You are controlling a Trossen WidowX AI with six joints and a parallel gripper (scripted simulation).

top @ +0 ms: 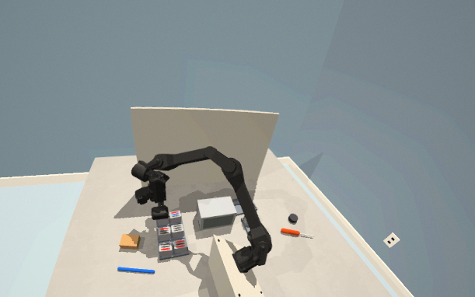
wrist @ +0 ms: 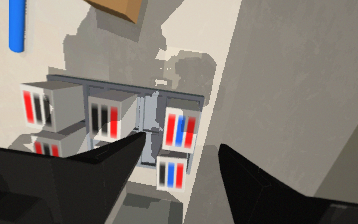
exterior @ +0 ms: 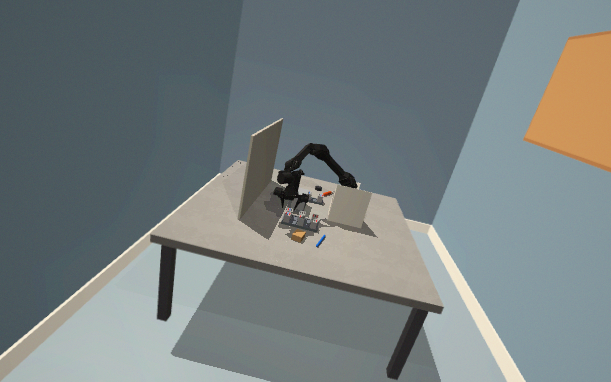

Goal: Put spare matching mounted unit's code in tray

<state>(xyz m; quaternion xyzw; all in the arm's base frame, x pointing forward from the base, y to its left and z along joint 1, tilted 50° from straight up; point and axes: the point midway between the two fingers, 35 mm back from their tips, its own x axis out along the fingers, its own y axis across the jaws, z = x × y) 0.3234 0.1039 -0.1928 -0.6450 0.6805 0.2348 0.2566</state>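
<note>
The grey spare block is 4 cm below my gripper tip. The rest, counted from my gripper tip: grey mounted unit (23 cm to the right, 4 cm behind, 3 cm below); then blue stick (20 cm behind, 13 cm to the left, 8 cm below); then orange block (14 cm to the left, 8 cm behind, 7 cm below).
</note>
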